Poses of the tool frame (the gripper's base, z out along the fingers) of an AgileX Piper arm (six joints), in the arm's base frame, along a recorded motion.
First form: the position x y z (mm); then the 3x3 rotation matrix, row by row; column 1 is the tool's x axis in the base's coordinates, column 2 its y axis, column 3 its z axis. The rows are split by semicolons.
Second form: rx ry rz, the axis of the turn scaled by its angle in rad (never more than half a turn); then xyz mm. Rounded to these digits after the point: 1 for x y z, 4 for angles.
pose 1, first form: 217.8, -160.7, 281.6; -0.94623, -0.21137, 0.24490; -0.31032, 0.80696, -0.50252; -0.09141, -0.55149, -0.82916
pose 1, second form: -0.4101, 2.8158, -0.8285, 217.8, -160.7, 281.6
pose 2, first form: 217.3, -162.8, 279.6; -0.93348, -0.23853, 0.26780; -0.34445, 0.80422, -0.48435; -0.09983, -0.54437, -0.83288
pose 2, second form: -0.4567, 2.7973, -0.8059, 217.3, -162.8, 279.6
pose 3, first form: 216.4, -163.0, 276.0; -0.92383, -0.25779, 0.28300; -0.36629, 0.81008, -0.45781; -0.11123, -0.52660, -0.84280
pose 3, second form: -0.4865, 2.7884, -0.7675, 216.4, -163.0, 276.0
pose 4, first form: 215.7, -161.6, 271.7; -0.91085, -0.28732, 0.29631; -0.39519, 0.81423, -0.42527; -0.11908, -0.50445, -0.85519
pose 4, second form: -0.5301, 2.7809, -0.7221, 215.7, -161.6, 271.7
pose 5, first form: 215.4, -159.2, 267.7; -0.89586, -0.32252, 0.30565; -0.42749, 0.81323, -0.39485; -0.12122, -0.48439, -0.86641
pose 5, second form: -0.5819, 2.7741, -0.6822, 215.4, -159.2, 267.7
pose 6, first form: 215.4, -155.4, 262.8; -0.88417, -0.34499, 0.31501; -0.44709, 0.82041, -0.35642; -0.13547, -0.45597, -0.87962
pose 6, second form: -0.6116, 2.7677, -0.6273, 215.4, -155.4, 262.8
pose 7, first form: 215.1, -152.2, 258.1; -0.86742, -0.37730, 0.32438; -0.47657, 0.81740, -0.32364; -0.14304, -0.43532, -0.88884
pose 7, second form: -0.6586, 2.7563, -0.5854, 215.1, -152.2, 258.1
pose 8, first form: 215.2, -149.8, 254.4; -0.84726, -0.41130, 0.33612; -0.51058, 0.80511, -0.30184; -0.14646, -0.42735, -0.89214
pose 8, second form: -0.7121, 2.7379, -0.5633, 215.2, -149.8, 254.4
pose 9, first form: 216.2, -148.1, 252.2; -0.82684, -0.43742, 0.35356; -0.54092, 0.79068, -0.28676; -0.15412, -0.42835, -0.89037
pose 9, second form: -0.7565, 2.7124, -0.5529, 216.2, -148.1, 252.2
